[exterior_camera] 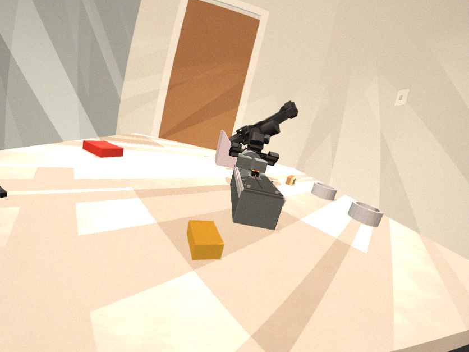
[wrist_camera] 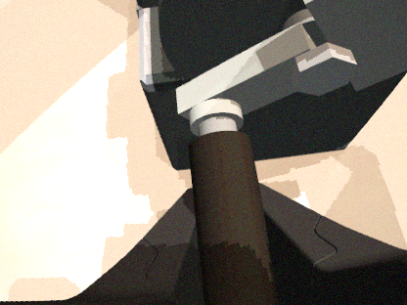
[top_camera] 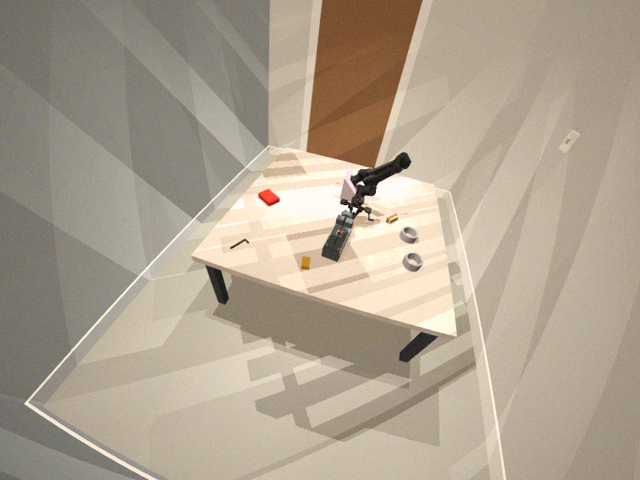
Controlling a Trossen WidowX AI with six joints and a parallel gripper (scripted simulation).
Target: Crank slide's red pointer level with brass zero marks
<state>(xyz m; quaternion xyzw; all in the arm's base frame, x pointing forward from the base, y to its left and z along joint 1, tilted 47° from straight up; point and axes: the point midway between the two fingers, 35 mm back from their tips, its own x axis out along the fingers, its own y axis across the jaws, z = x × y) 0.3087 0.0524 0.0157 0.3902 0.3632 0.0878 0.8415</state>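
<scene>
The dark brown crank handle lies 2 cm behind my gripper tip and 2 cm above it. Round my gripper tip: red pointer 16 cm ahead, 5 cm to the right, 3 cm above; then yellow block 36 cm ahead, 17 cm to the right, 4 cm below; then tan block 26 cm to the left, 15 cm behind, 3 cm below.
</scene>
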